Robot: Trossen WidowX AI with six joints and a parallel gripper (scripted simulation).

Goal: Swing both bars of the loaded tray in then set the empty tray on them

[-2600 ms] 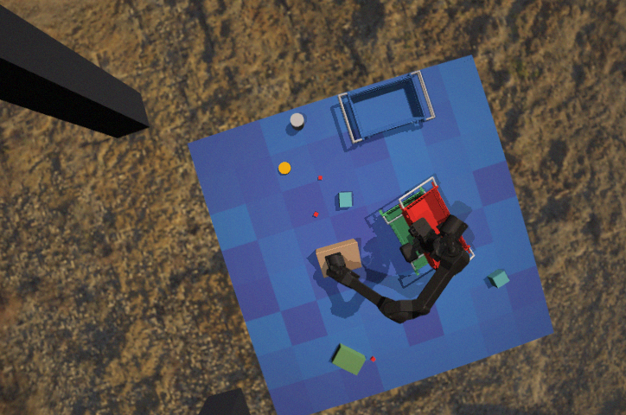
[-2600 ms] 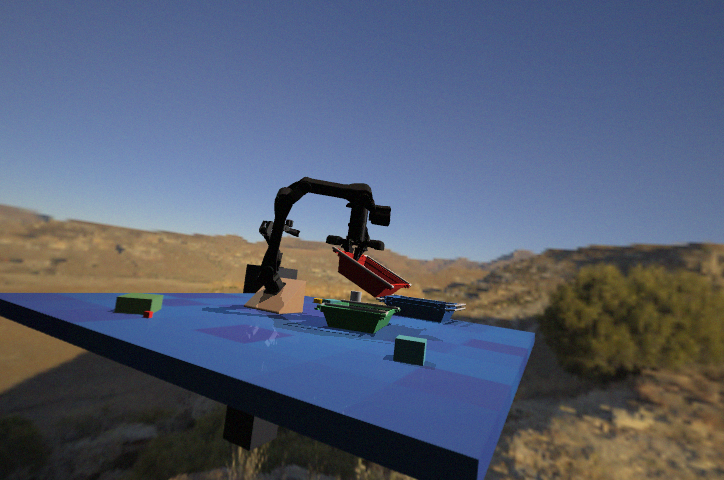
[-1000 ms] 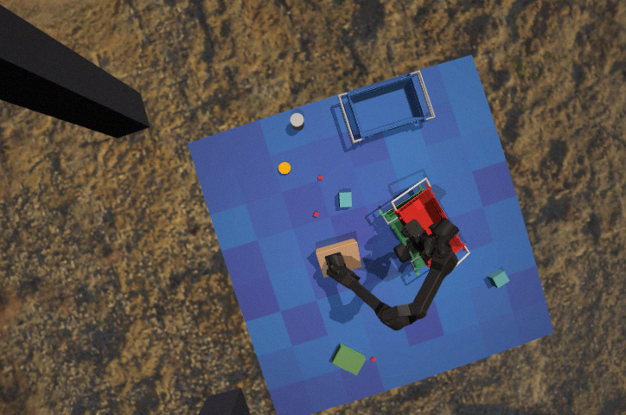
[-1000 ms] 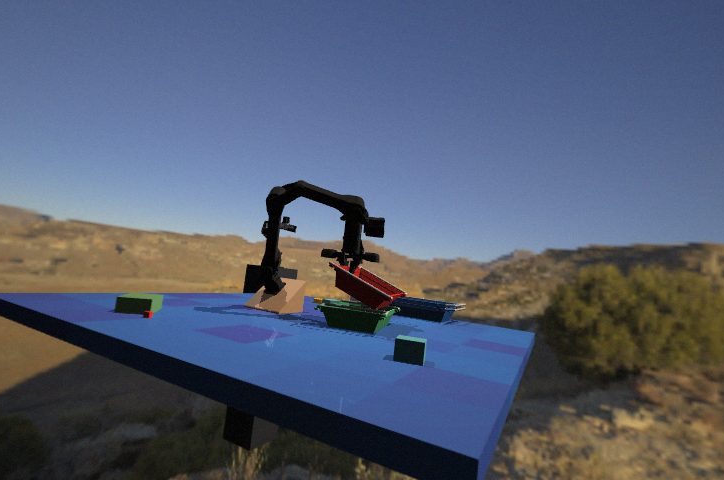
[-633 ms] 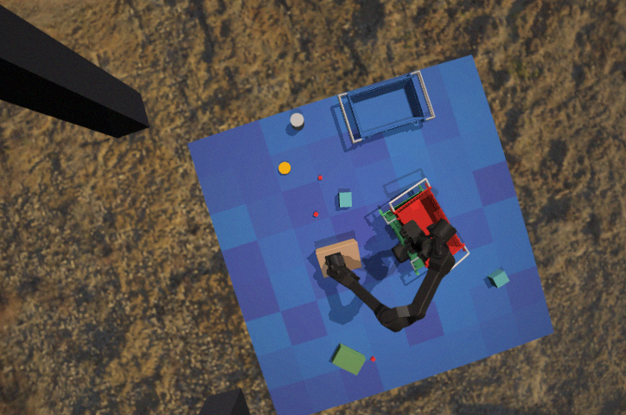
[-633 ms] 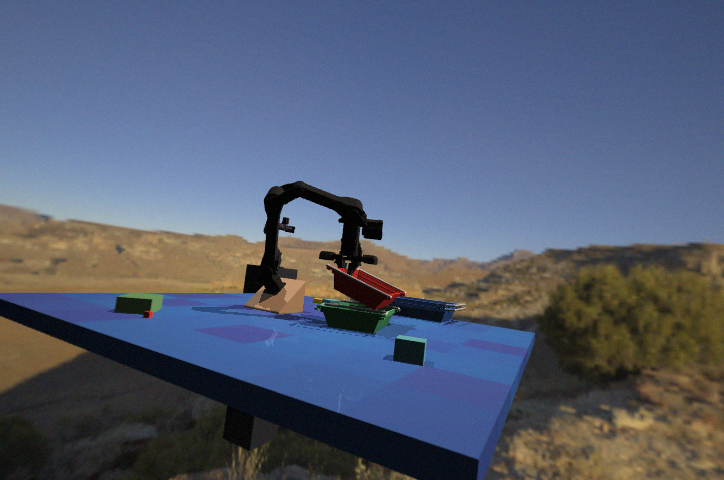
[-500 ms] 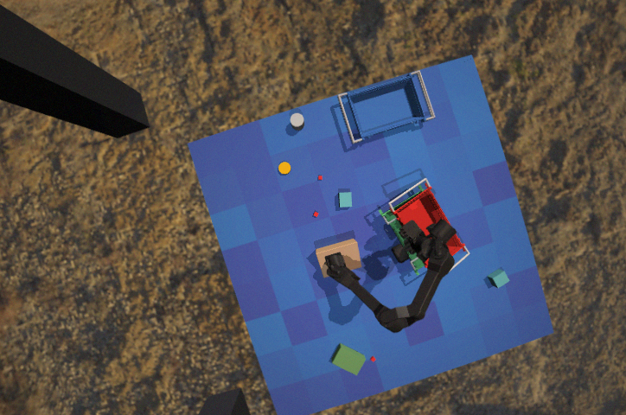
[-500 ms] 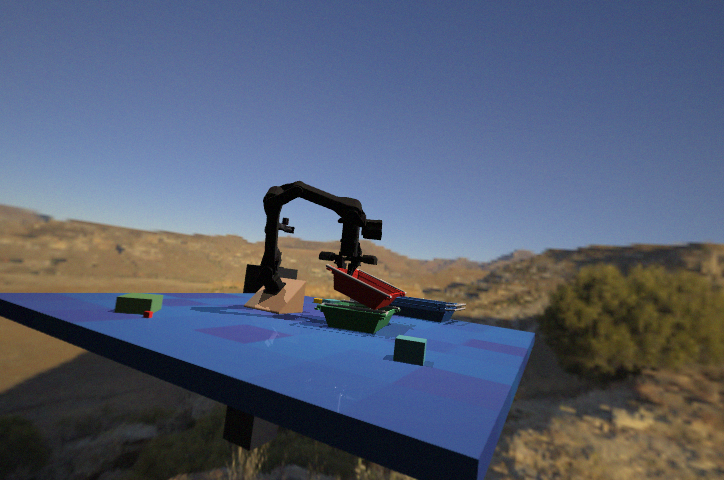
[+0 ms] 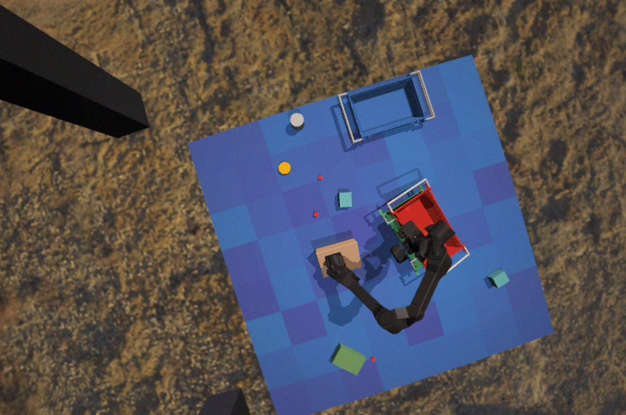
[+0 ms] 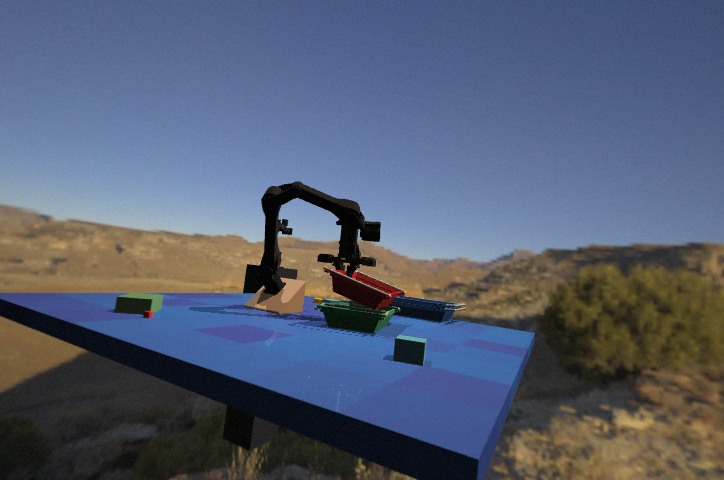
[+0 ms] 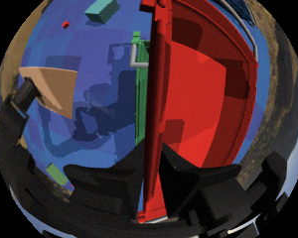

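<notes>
The red tray is 80 mm ahead of my gripper tip, 20 mm to the left of it and 10 mm above it. Also, from my gripper tip: small red block 100 mm below, 50 mm ahead, 10 mm to the left; small red cube 470 mm to the right, 270 mm behind, 110 mm below; green block 440 mm to the right, 370 mm behind, 100 mm below.
</notes>
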